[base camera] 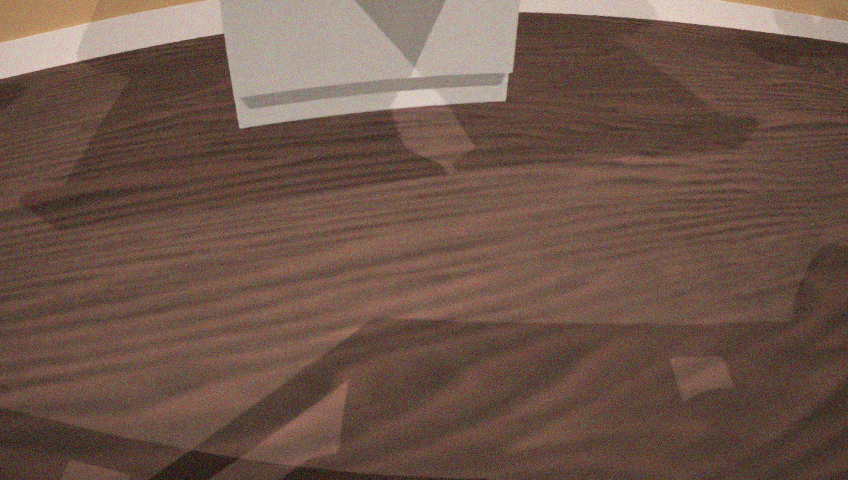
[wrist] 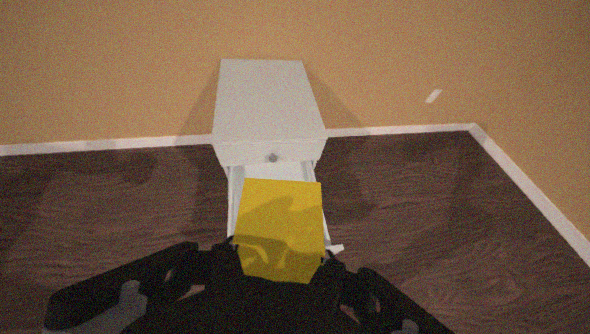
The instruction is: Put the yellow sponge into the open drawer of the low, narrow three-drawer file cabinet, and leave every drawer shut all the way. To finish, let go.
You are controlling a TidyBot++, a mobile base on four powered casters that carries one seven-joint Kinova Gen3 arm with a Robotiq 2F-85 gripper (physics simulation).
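Observation:
The white file cabinet stands against the wall; its lower front shows in the base view. In the wrist view its top drawer is shut, with a round knob. The drawer below it is pulled out, and the sponge covers much of it in the picture. My gripper is shut on the yellow sponge, which appears over the front part of the open drawer. Its height above the drawer cannot be told. The lowest drawer's front is hidden in the wrist view.
A tan wall with a white baseboard runs behind the cabinet and meets a corner at the right. Dark wood floor lies in front and on both sides, crossed by shadows.

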